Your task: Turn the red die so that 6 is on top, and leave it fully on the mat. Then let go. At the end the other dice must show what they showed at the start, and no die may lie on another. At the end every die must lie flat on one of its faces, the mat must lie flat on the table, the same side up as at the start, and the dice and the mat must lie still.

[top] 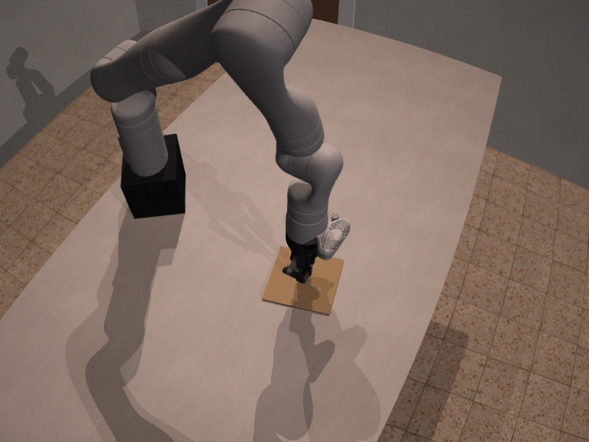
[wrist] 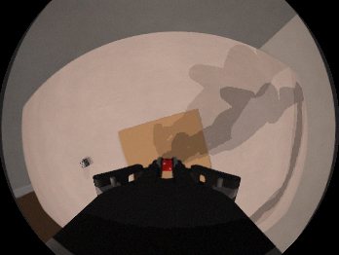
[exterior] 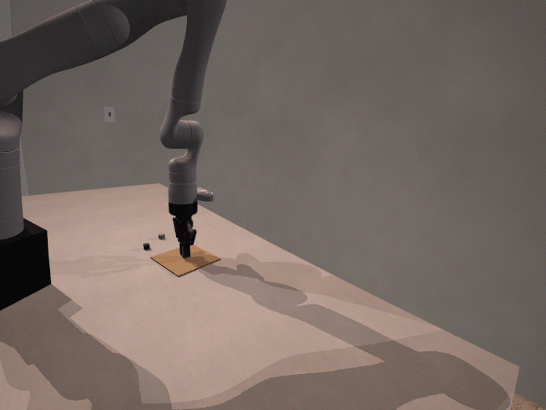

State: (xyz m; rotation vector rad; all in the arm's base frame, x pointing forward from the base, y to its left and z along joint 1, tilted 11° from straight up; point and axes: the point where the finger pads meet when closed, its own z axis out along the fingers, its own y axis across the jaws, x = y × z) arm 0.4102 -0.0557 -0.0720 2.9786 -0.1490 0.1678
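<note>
The red die is 1 cm below my hand. Also, from my hand: black die: 7 cm behind, 12 cm to the left, 2 cm below; then grey die: 18 cm to the left, 2 cm below; then tan mat: 3 cm below.
</note>
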